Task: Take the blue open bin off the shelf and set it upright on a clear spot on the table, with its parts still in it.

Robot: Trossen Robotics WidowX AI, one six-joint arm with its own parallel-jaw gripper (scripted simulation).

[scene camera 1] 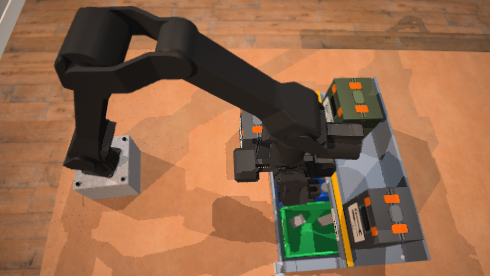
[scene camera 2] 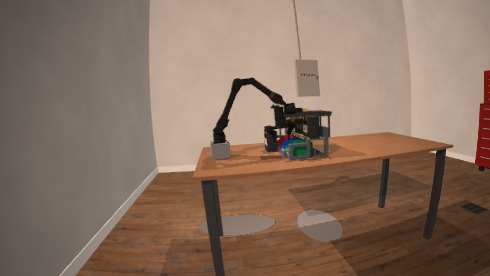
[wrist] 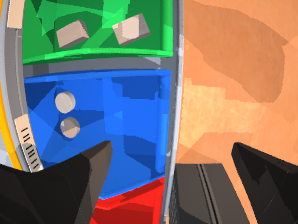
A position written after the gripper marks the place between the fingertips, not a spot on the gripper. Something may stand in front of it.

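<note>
The gripper (scene camera 1: 279, 176) can be seen in the wrist view as well, where the gripper is at (wrist: 175, 149). A blue open bin (wrist: 132, 112) is part of the scene too, along with a green bin (scene camera 1: 309, 238) and an olive case (scene camera 1: 348, 100).
</note>
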